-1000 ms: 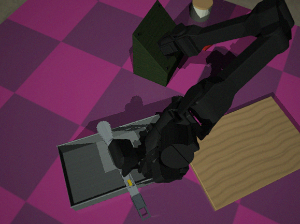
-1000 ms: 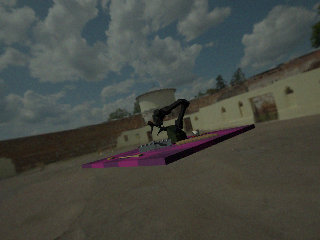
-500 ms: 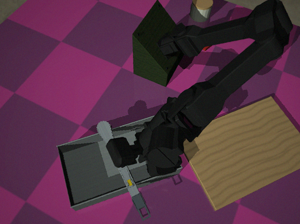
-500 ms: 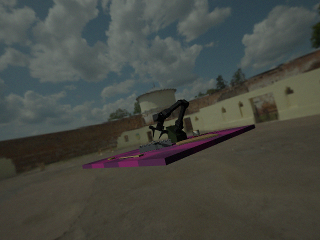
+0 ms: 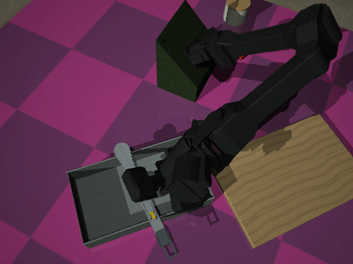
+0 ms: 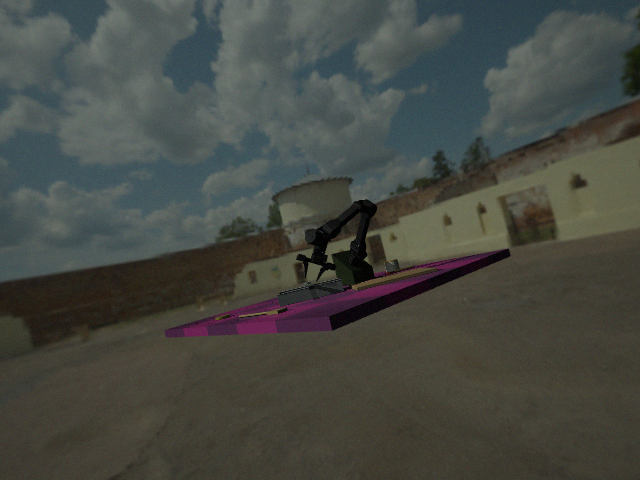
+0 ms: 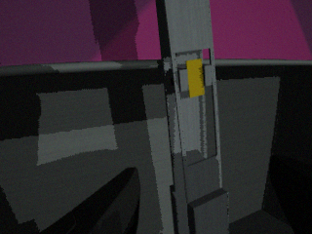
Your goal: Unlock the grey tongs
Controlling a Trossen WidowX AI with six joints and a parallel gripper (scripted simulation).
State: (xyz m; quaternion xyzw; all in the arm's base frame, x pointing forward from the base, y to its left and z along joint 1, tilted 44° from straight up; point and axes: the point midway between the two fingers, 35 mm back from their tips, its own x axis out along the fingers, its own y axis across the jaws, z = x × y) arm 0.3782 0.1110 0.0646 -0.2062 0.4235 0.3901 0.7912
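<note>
The yellow lock piece lies 3 cm ahead of my gripper tip, 2 cm to the left of it and 2 cm below it. The rest, counted from my gripper tip: roasting tin: 6 cm below, 4 cm to the right, 2 cm behind; wooden board: 26 cm behind, 25 cm to the left, 8 cm below.
</note>
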